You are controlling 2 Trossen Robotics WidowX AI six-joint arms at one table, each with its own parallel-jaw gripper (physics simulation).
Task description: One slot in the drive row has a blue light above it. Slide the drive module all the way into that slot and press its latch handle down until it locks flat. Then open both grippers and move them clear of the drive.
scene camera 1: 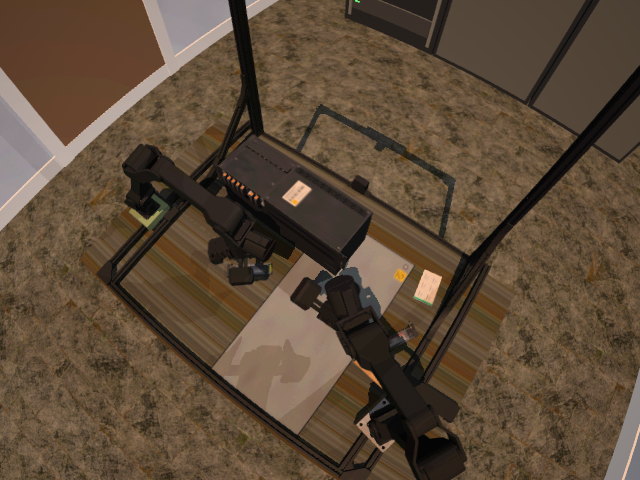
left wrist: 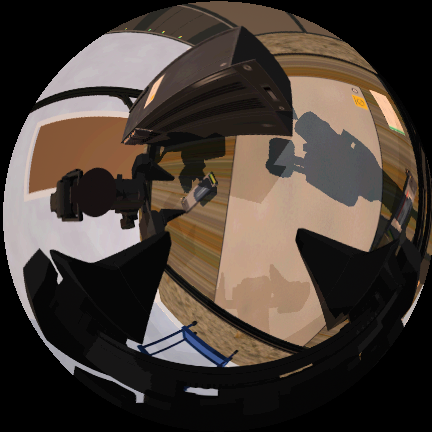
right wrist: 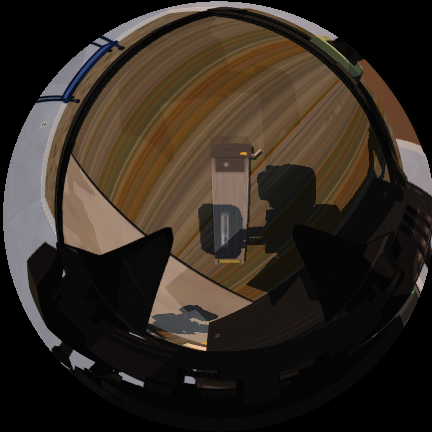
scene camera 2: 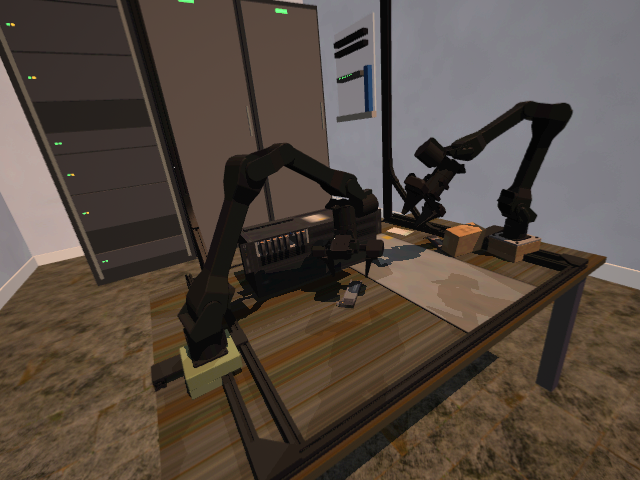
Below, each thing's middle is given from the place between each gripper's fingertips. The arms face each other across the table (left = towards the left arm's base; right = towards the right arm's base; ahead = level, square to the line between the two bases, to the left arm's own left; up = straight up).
Right now my right hand is 3 cm past the grey mat (scene camera 1: 285,360), 25 cm to the right of it and 6 cm above it.
Right now the grey mat is 16 cm below my left hand, 2 cm to the left of it and 1 cm behind it.
